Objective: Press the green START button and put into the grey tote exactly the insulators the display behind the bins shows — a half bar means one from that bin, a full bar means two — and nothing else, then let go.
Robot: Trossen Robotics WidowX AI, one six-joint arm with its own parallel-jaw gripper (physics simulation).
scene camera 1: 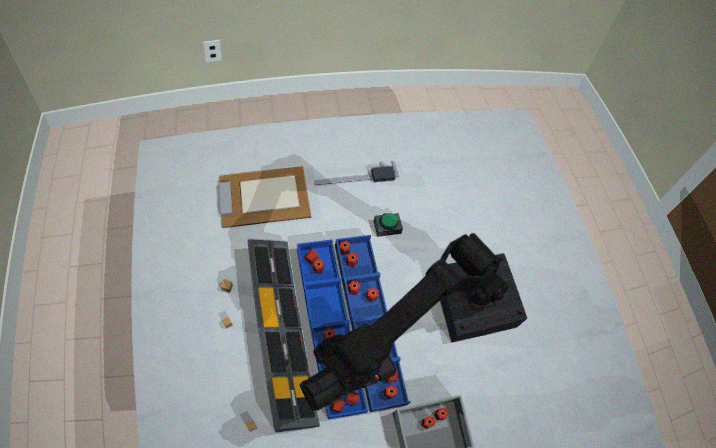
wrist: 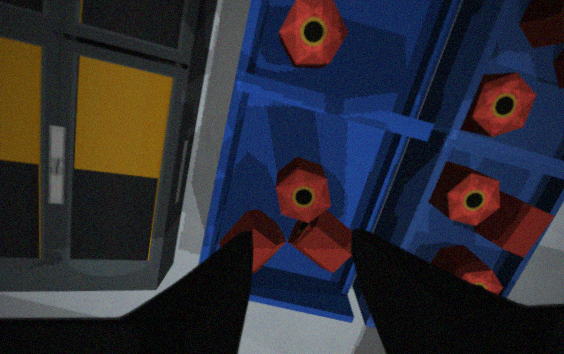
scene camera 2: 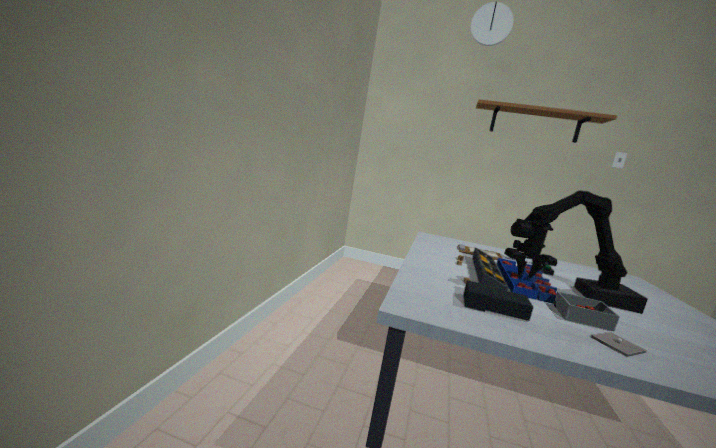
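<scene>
The dark display (scene camera 1: 295, 424) (wrist: 56, 30) stands behind the blue bins (scene camera 1: 323, 305) (wrist: 300, 306). Its lit bars are one full bar in the second row's left cell and two half bars (scene camera 1: 280, 387) (wrist: 122, 117) in the last row. My gripper (scene camera 2: 526, 275) (wrist: 302, 241) is open, pointing down over the end bin on the display side. An upright red insulator (wrist: 303, 190) and two lying ones (wrist: 264, 240) (wrist: 322, 245) are in that bin. The grey tote (scene camera 1: 465, 422) (scene camera 2: 586, 315) holds two red insulators (scene camera 1: 442, 413) (scene camera 1: 428, 422). The green START button (scene camera 1: 389, 220) is beyond the bins.
My arm hides part of the bins in scene camera 1. A clipboard (scene camera 1: 264, 217), a caliper-like tool (scene camera 1: 382, 173) and small brown blocks (scene camera 1: 225, 285) (scene camera 1: 227, 321) (scene camera 1: 250, 424) lie around the display and bins. A flat plate (scene camera 2: 617, 344) lies near the tote.
</scene>
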